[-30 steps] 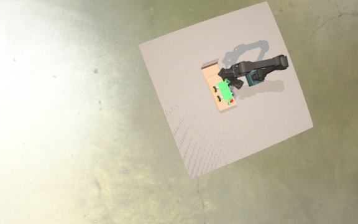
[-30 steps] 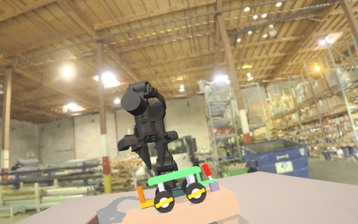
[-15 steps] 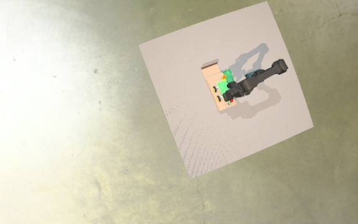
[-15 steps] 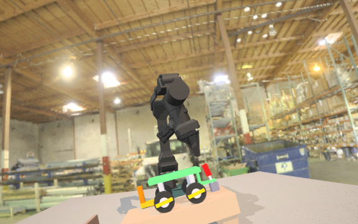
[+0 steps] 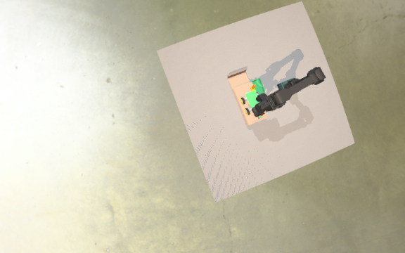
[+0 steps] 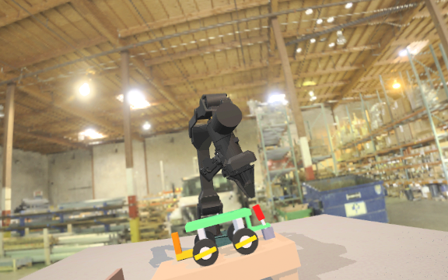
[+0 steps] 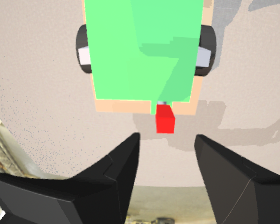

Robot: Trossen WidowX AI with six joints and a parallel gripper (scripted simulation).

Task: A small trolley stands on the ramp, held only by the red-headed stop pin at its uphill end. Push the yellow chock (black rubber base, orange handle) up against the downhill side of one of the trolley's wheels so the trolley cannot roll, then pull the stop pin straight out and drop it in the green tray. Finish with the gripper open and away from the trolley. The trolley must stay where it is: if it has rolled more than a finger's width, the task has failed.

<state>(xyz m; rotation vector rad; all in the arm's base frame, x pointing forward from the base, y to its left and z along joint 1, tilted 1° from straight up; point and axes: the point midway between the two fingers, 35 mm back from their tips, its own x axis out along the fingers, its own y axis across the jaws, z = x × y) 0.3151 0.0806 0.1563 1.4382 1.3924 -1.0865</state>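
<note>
Right now my gripper tip is 20 mm to the right of the stop pin and 60 mm above it. Round my gripper tip: peach ramp (20 mm ahead, 90 mm to the right, 140 mm below); then green tray (110 mm behind, 180 mm to the right, 200 mm below).
</note>
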